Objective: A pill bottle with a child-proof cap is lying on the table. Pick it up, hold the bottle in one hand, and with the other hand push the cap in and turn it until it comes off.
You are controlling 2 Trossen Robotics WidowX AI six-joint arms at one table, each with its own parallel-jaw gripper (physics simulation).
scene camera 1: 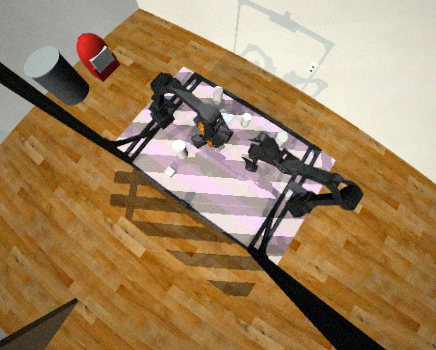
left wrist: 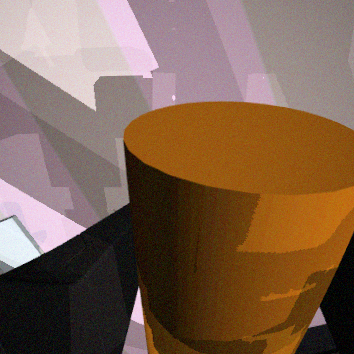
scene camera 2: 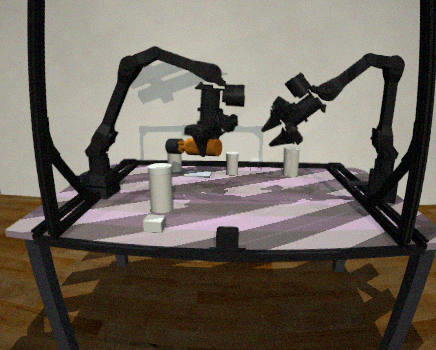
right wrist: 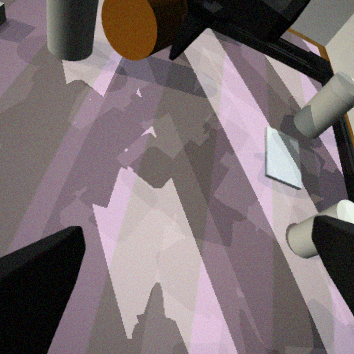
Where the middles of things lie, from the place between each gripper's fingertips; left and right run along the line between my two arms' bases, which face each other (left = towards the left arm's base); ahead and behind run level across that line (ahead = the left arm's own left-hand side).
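The flat white tile (right wrist: pixel 281 159) is 24 cm to the left of my right hand, 19 cm ahead of it and 18 cm below it. As for the orange pill bottle (left wrist: pixel 234 206), my right hand is 22 cm to the right of it, 4 cm past it and 2 cm above it.
Counted from my left hand, the flat white tile is 24 cm ahead, 6 cm to the left and 13 cm below, while the orange pill bottle is 1 cm ahead of that hand, 4 cm to the left of it and 2 cm above it. Going by its middle, the tile is nearer to my left hand than to my right hand.
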